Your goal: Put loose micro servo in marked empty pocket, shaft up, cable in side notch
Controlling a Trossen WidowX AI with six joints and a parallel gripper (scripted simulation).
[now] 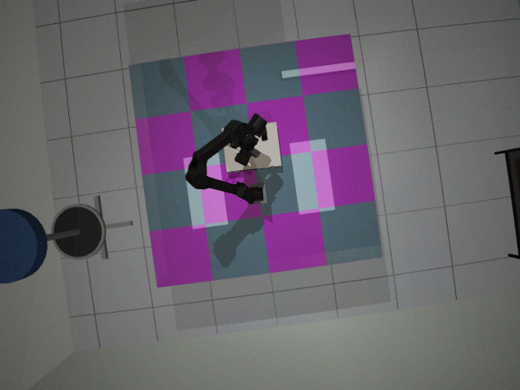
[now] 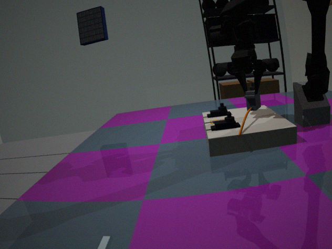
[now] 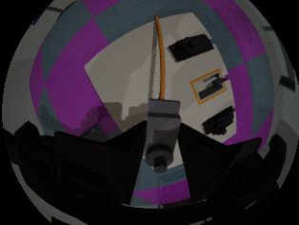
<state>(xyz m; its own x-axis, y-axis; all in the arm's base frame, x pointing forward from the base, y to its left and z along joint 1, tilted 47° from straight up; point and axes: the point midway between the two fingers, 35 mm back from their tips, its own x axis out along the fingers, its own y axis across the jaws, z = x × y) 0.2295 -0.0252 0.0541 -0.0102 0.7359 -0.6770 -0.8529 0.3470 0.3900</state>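
Right now the beige deck is 10 mm behind my gripper tip, 10 mm to the right of it and 100 mm below it.
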